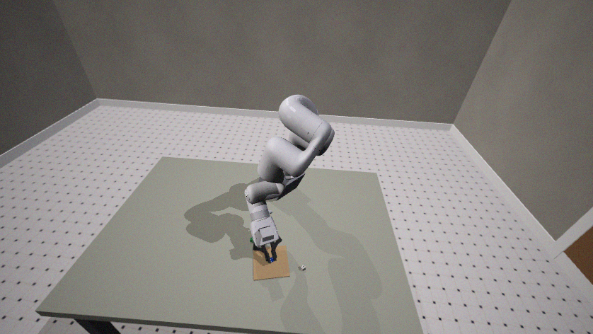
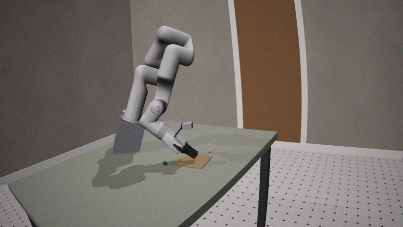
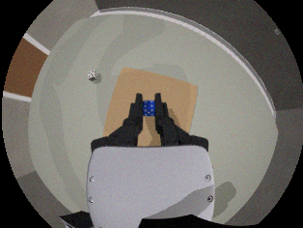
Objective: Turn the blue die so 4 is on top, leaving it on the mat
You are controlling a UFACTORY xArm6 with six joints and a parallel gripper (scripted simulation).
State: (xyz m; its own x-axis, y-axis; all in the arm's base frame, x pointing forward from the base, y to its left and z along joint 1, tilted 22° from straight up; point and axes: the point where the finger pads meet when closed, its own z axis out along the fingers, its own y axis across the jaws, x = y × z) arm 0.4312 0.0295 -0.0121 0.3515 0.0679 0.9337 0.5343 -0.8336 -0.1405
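My hand is 4 cm above the tan mat. The rest, counted from my hand: white die: 13 cm to the left, 3 cm below; then green die: 10 cm to the right, 8 cm behind, 3 cm below; then blue die: 2 cm below, 1 cm ahead.
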